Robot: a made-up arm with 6 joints. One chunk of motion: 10 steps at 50 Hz.
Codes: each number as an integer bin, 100 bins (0 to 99) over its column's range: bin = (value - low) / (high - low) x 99, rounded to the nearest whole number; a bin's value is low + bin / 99 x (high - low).
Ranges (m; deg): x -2.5..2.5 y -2.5..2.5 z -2.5..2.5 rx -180..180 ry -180..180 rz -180..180
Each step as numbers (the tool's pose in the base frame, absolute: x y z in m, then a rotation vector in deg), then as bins.
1 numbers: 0.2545 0.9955 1.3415 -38.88 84.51 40.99
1 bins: 55 69 76 39 73 61
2 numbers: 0.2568 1.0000 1.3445 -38.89 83.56 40.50
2 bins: 55 69 76 39 72 61
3 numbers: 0.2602 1.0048 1.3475 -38.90 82.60 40.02
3 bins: 55 69 76 39 72 61
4 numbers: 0.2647 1.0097 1.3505 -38.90 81.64 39.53
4 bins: 55 69 76 39 72 60
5 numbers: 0.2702 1.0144 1.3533 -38.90 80.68 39.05
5 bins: 55 70 76 39 72 60
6 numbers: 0.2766 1.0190 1.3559 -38.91 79.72 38.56
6 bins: 55 70 76 39 71 60
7 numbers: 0.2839 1.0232 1.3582 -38.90 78.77 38.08
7 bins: 55 70 76 39 71 60
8 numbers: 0.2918 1.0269 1.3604 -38.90 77.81 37.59
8 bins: 55 70 76 39 71 60
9 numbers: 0.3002 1.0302 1.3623 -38.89 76.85 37.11
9 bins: 55 70 76 39 71 60
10 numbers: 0.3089 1.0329 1.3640 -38.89 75.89 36.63
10 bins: 56 70 77 39 70 60
